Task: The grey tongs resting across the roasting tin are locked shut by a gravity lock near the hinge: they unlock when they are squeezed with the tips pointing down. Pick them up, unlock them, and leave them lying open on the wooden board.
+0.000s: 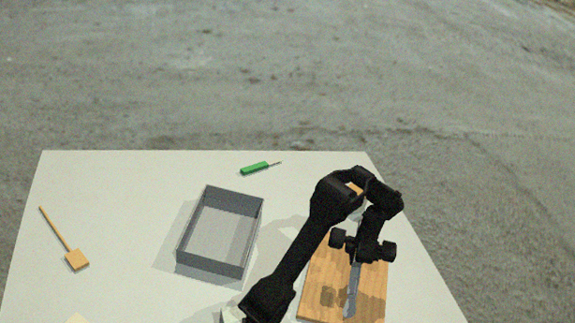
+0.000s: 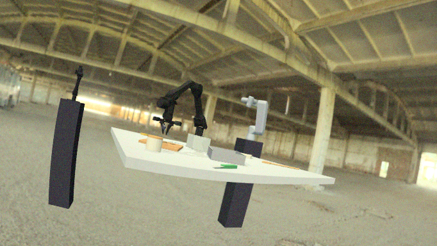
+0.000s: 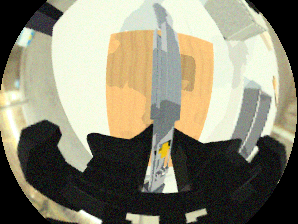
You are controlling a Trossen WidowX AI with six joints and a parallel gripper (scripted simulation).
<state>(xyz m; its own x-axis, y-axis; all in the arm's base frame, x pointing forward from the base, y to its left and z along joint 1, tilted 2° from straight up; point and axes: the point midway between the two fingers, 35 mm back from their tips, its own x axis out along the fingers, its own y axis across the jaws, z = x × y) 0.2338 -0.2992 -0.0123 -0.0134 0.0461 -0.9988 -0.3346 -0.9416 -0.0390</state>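
The wooden board is 6 cm below my gripper tip. Round my gripper tip: tan-lidded jar (34 cm ahead, 10 cm to the right, 3 cm below); green-handled tool (53 cm ahead, 19 cm to the left, 6 cm below); grey roasting tin (36 cm to the left, 17 cm ahead, 4 cm below).
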